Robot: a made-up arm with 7 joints.
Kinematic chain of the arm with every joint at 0, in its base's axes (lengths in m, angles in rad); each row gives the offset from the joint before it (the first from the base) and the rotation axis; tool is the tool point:
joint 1: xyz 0 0.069 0 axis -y
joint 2: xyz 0 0.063 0 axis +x
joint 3: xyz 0 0 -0.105 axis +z
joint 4: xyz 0 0 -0.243 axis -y
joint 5: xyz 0 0 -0.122 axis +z
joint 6: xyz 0 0 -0.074 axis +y
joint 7: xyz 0 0 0 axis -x
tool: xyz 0 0 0
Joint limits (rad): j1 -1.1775..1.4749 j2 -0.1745..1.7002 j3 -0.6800..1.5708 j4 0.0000..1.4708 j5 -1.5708..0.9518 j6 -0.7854..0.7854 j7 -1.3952..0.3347
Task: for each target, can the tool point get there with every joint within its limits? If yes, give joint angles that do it. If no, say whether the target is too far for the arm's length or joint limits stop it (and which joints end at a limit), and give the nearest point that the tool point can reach.
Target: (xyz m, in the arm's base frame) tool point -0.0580 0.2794 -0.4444
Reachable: yes | joints -0.4797 0.5197 -0.4860 1.0900 -0.9636 0.5090 -1.0771
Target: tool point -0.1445 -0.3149 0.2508
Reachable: no: joint limits stop it (at a limit: joint 1, joint 2, joint 3, joint 4) | nearest point 0.3536 -0.0526 0.1183 | short by 0.578 m
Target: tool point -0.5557 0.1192 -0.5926
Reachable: no: too far | nearest point -0.3721 0.1234 -0.3968 | short by 0.268 m
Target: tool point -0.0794 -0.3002 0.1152
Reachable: no: joint limits stop it (at a limit: joint 1, joint 2, joint 3, joint 4) | nearest point -0.2566 -0.0526 -0.2706 | short by 0.491 m
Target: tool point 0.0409 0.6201 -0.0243
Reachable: yes | joints -0.3537 1.2393 1.2698 0.9353 -1.3815 -0.4034 -0.8617
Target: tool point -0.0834 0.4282 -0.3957
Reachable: yes | joints -0.5158 0.4952 0.5637 0.8332 0.4522 -0.0326 -0.2097
